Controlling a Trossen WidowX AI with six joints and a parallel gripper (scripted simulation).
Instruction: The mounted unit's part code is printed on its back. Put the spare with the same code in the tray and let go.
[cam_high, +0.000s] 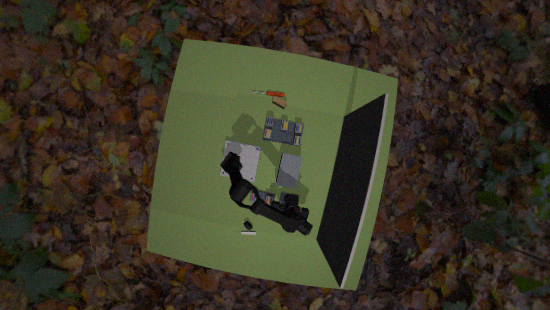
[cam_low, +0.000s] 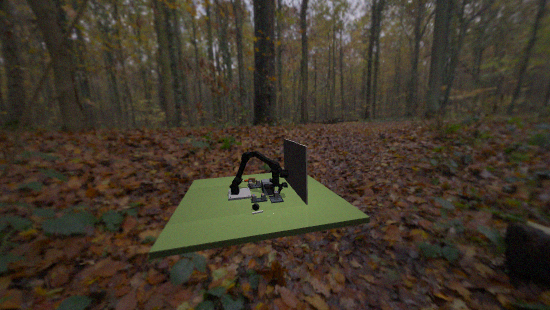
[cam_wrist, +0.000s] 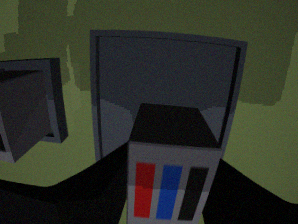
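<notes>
The tray lies 30 mm below my gripper tip. From my gripper tip the other things lie so: grey boxy unit 70 mm behind, 190 mm to the left, 20 mm above; then black tape roll 160 mm behind, 180 mm to the right, 10 mm below; then tall dark panel 180 mm ahead, 220 mm to the left, 190 mm above.
</notes>
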